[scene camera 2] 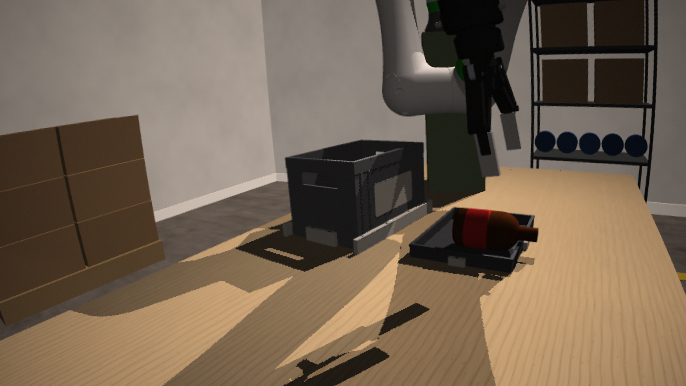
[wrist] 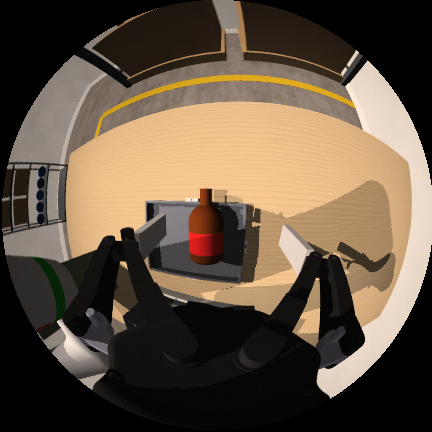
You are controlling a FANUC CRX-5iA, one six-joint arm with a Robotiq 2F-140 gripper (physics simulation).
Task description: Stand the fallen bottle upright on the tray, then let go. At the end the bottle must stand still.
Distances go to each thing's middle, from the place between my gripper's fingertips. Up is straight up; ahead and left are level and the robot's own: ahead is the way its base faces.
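With the brown bottle (scene camera 2: 476, 228) as the reference, my hand is 20 mm to the left of it, 50 mm past it and 140 mm above it. Counting from my hand instead, I find the shallow dark tray (scene camera 2: 436, 243) 70 mm to the right, 90 mm behind and 170 mm below. The low grey rail (scene camera 2: 376, 235) is 80 mm behind my hand, 250 mm to the right of it and 170 mm below it. And the tall dark crate (scene camera 2: 348, 189) is 350 mm to the right of my hand, 90 mm behind it and 100 mm below it.
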